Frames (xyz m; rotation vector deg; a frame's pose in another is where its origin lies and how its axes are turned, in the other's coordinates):
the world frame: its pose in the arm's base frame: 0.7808 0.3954 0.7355 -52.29 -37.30 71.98
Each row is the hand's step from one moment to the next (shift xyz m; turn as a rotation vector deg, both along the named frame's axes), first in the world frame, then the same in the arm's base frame.
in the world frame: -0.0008 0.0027 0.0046 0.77 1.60 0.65
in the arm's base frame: -0.0054 0.0004 0.0001 -1.19 0.98 -1.10
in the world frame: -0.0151 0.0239 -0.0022 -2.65 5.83 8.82
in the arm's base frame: -0.0135 -0.0139 -0.0207 -10.89 -0.35 -0.37
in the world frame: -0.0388 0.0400 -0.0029 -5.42 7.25 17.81
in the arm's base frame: -0.0262 -0.0363 -0.0333 -19.70 -1.02 3.15
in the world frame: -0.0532 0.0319 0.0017 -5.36 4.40 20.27
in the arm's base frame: -0.0290 -0.0498 -0.0231 -20.29 -0.58 6.84
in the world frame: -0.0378 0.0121 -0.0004 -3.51 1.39 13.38
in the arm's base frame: -0.0139 -0.0363 -0.0081 -12.62 -0.44 5.82
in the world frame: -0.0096 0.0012 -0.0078 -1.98 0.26 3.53
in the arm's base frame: 0.0038 -0.0110 -0.0044 -3.50 -1.15 1.70
